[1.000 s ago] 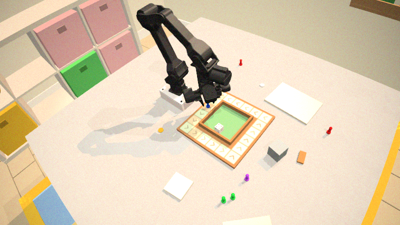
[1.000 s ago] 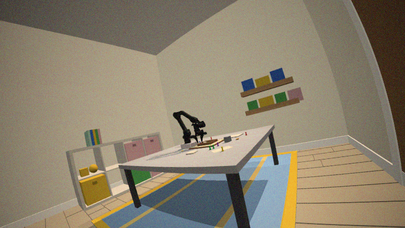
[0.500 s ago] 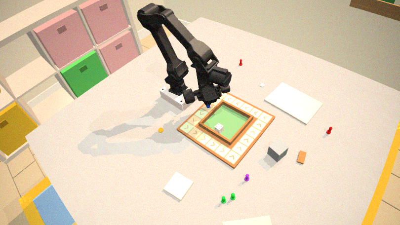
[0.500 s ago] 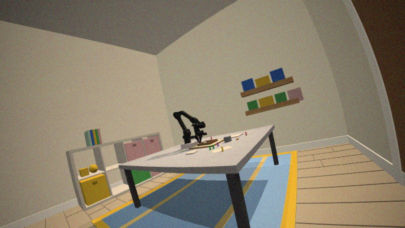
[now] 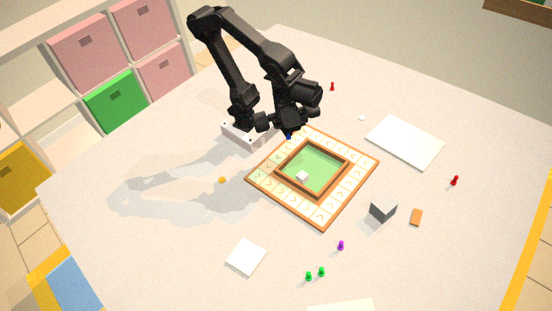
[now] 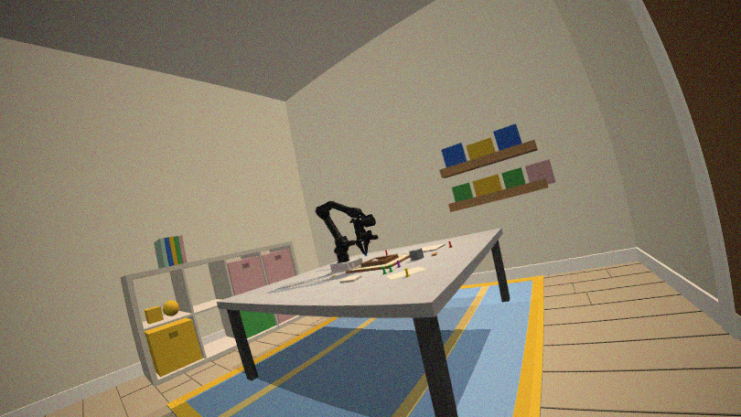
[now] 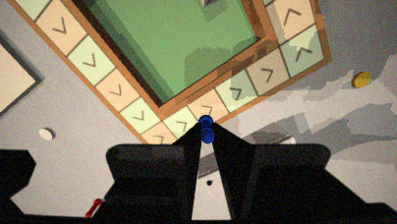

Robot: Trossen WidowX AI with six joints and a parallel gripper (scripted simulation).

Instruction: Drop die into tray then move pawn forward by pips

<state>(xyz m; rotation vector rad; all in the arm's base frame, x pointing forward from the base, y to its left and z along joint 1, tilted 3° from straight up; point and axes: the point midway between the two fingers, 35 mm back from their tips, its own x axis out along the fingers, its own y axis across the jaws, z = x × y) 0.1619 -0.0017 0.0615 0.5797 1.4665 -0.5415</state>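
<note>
Now: the white die 10 cm ahead of my gripper tip, 9 cm to the right of it and 4 cm below it. Round my gripper tip: green dice tray (10 cm ahead, 4 cm to the right, 6 cm below); yellow disc (12 cm behind, 20 cm to the right, 6 cm below); blue pawn (1 cm above).
</note>
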